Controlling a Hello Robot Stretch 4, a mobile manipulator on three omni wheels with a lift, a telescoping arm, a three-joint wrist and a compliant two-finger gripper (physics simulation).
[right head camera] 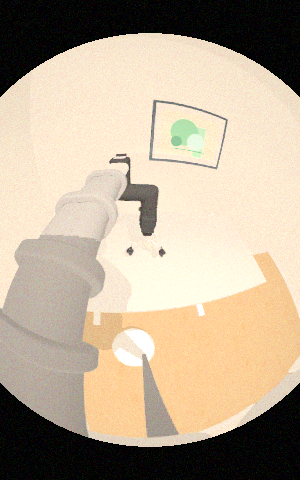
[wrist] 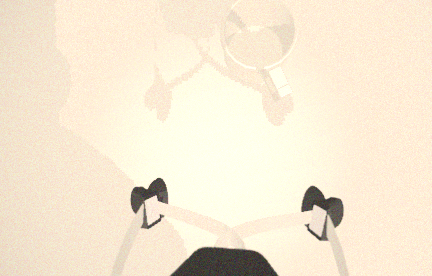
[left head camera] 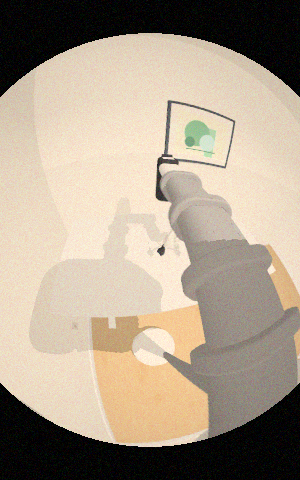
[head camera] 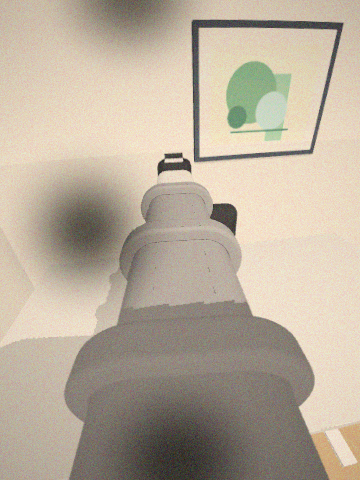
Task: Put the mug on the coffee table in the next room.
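A pale, cream-coloured mug (wrist: pixel 259 42) stands upright at the top of the wrist view, a little right of the middle, on a white table (right head camera: pixel 200 265) (wrist: pixel 370 165). Its open rim faces the camera and its handle points down and slightly right. The mug does not show clearly in the head views. My gripper (wrist: pixel 233 197) (right head camera: pixel 146 251) is open and empty, pointing down over the table, with its two dark fingertips wide apart. The mug lies beyond the fingertips in the wrist view, apart from them. In the head camera view the gripper is hidden behind the arm.
A framed green picture (head camera: pixel 257 95) (left head camera: pixel 200 137) (right head camera: pixel 187 135) hangs on the wall behind the table. A white round object (left head camera: pixel 153 346) (right head camera: pixel 133 347) shows over the wooden floor (left head camera: pixel 150 400) (right head camera: pixel 215 360) in front of the table. The arm's shadow falls across the table and wall.
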